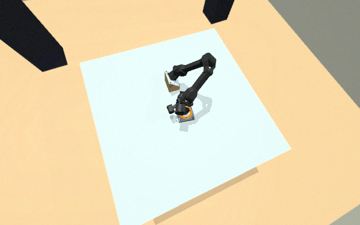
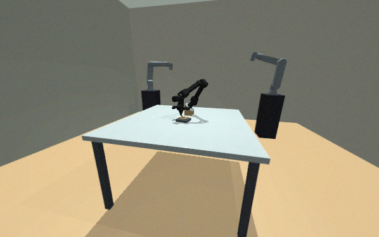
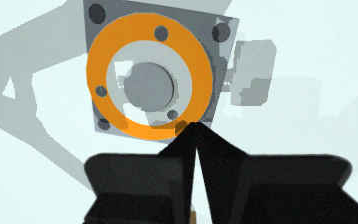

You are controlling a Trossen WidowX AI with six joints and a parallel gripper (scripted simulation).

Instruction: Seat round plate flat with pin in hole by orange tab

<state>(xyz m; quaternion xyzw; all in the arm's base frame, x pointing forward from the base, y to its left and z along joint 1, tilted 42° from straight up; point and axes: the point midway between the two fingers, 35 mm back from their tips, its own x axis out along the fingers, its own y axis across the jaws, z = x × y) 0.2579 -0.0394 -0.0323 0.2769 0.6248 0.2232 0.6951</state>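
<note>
The square grey base lies 40 mm to the left of my gripper tip, 30 mm ahead of it and 20 mm below it. Round my gripper tip: round plate: 20 mm to the left, 10 mm below, 10 mm ahead.
</note>
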